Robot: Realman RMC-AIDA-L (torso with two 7-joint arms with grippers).
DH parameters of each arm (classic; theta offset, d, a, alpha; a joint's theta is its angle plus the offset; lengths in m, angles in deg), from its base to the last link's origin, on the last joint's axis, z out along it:
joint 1: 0 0.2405 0 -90
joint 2: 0 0 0 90
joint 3: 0 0.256 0 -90
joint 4: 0 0 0 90
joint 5: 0 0.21 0 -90
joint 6: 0 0 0 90
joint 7: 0 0.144 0 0
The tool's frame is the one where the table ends.
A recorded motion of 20 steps. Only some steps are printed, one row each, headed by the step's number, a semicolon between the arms.
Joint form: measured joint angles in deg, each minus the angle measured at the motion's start. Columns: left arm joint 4, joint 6, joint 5, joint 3, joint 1, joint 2, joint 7; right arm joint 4, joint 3, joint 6, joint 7, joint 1, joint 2, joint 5.
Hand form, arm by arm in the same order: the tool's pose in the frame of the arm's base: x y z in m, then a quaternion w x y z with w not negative. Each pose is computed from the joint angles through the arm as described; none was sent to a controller.
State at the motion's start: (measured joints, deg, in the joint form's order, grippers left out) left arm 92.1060 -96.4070 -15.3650 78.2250 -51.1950 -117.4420 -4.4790; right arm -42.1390 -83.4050 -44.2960 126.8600 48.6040 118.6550 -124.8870
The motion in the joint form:
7: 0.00 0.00 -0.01 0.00 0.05 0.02 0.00; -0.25 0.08 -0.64 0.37 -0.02 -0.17 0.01
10: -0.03 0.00 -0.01 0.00 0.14 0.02 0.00; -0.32 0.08 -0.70 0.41 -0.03 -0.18 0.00
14: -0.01 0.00 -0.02 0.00 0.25 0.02 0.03; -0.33 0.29 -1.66 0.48 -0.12 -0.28 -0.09
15: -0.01 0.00 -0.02 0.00 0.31 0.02 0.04; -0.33 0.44 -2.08 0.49 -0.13 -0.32 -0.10
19: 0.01 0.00 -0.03 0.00 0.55 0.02 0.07; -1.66 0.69 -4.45 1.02 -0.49 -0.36 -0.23
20: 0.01 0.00 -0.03 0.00 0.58 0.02 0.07; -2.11 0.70 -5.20 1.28 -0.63 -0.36 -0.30
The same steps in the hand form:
7: -0.0587 0.3956 0.0654 0.38601 -0.81563 -0.42139 0.09040; 0.1537 0.4401 -0.0659 0.25785 -0.93567 0.24067 0.01101
10: -0.0595 0.3955 0.0654 0.38585 -0.81525 -0.42218 0.09088; 0.1535 0.4401 -0.0658 0.25766 -0.93573 0.24063 0.01112
14: -0.0601 0.3954 0.0654 0.38572 -0.81503 -0.42265 0.09120; 0.1551 0.4386 -0.0655 0.25190 -0.93654 0.24367 0.00814
15: -0.0605 0.3953 0.0654 0.38567 -0.81484 -0.42301 0.09144; 0.1555 0.4381 -0.0653 0.24946 -0.93684 0.24505 0.00738
19: -0.0621 0.3950 0.0654 0.38544 -0.81414 -0.42440 0.09220; 0.1531 0.4343 -0.0644 0.23604 -0.93975 0.24720 0.00679
20: -0.0623 0.3950 0.0654 0.38541 -0.81403 -0.42461 0.09230; 0.1524 0.4329 -0.0643 0.23163 -0.94060 0.24816 0.00625

